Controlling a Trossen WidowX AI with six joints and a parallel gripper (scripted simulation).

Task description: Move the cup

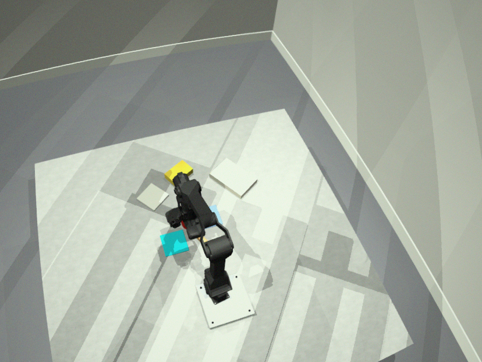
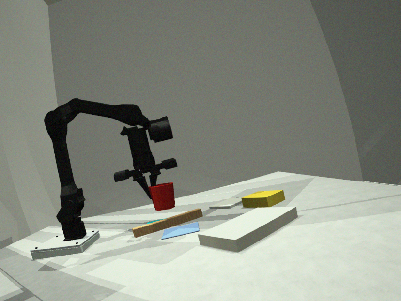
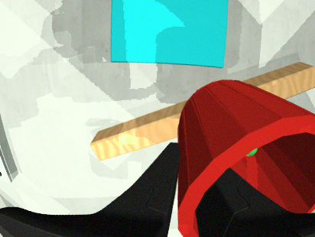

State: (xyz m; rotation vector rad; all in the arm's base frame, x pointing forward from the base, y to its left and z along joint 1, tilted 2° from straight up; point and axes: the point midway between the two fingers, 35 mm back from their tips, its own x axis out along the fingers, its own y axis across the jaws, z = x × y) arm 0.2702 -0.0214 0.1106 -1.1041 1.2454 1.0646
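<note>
My gripper tip is now 2 cm short of the wooden bar, 1 cm to the left of it and 9 cm above it. From my gripper tip the other things lie so: thin white plate 24 cm ahead, 7 cm to the left, 9 cm below; cup 3 cm ahead, 1 cm to the right; light blue pad 5 cm ahead, 10 cm to the right, 10 cm below.
</note>
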